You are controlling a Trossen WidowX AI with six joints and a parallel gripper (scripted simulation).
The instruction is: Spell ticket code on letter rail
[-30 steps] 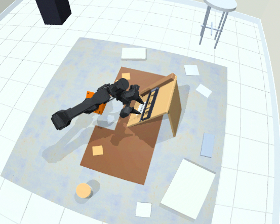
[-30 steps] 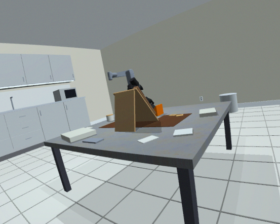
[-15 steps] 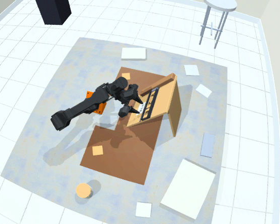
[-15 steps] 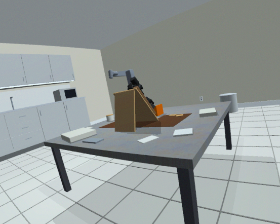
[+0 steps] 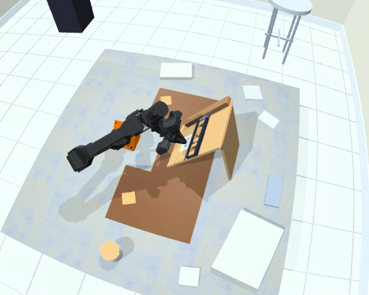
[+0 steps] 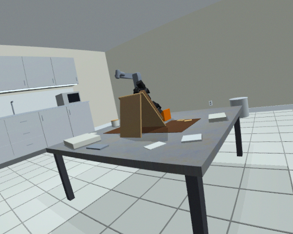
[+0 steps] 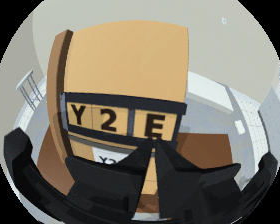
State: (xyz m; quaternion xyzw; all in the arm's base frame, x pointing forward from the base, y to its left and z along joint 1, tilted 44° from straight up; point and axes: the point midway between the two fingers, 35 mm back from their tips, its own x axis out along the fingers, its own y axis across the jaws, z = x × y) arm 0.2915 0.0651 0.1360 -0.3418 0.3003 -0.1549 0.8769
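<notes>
Right now the white ticket is 10 mm behind my gripper tip, 60 mm to the left of it and 100 mm below it. Round my gripper tip: grey card: 430 mm ahead, 50 mm to the right, 190 mm below; then white box: 340 mm ahead, 340 mm to the right, 170 mm below; then brown mat: 110 mm behind, 40 mm to the left, 190 mm below.
</notes>
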